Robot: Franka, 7 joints.
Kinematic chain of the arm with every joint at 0, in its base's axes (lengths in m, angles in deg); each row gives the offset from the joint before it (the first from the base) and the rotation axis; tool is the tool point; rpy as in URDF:
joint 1: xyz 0 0 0.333 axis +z
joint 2: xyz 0 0 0 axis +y
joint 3: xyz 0 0 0.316 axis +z
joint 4: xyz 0.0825 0 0 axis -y
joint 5: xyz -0.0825 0 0.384 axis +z
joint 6: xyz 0 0 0 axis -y
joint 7: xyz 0.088 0 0 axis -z
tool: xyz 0 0 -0.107 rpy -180 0 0
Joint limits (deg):
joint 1: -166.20..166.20
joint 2: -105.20..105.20
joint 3: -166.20..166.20
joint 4: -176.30..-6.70
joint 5: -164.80..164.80
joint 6: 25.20..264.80
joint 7: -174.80..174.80
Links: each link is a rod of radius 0.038 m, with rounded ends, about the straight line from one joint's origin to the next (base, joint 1, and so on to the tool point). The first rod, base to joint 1, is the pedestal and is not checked.
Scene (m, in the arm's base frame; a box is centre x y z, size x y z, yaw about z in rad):
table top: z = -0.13
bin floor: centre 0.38 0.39 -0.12 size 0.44 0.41 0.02 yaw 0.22
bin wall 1: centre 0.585 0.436 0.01 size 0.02 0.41 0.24 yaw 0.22
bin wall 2: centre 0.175 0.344 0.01 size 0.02 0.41 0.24 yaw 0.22
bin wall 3: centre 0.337 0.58 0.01 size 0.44 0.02 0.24 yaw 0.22
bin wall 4: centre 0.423 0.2 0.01 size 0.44 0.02 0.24 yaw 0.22
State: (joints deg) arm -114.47 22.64 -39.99 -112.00 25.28 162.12 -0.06
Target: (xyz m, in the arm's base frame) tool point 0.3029 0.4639 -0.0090
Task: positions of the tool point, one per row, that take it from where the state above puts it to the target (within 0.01 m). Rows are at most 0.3 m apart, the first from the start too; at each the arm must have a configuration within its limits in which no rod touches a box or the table.
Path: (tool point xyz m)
1: -0.4048 -0.5051 0.3536
2: -0.1547 -0.6226 0.3393
3: 0.1223 -0.6235 0.3397
4: 0.3725 -0.5066 0.3526
5: 0.5467 -0.2948 0.3748
6: 0.6008 -0.0775 0.2790
7: 0.5641 0.1488 0.2311
8: 0.4534 0.3395 0.2360
9: 0.3029 0.4639 0.2883
10: 0.3145 0.4792 0.1963
11: 0.3125 0.4805 0.0940
12: 0.3029 0.4639 -0.0090

